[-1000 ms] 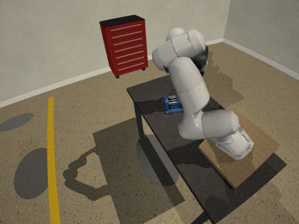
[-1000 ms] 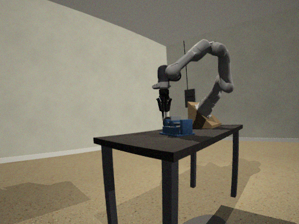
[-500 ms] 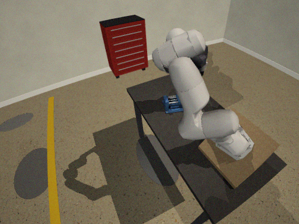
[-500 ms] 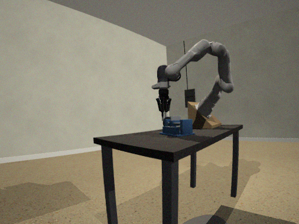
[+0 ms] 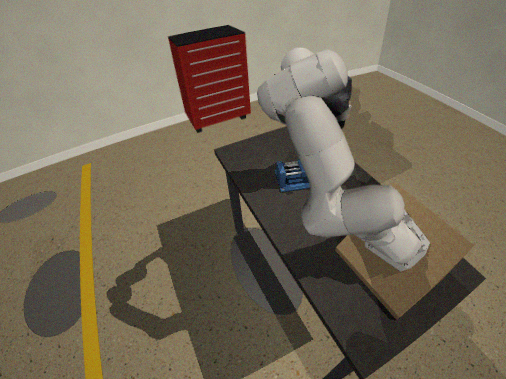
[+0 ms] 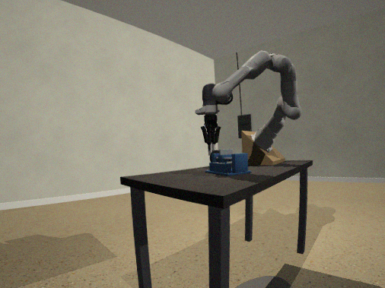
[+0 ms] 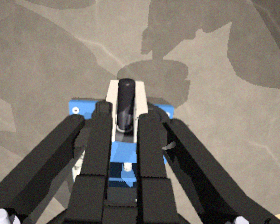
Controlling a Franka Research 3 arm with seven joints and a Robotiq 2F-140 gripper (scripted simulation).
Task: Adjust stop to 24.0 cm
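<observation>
Now: hand 2 cm above the handwheel grip.
</observation>
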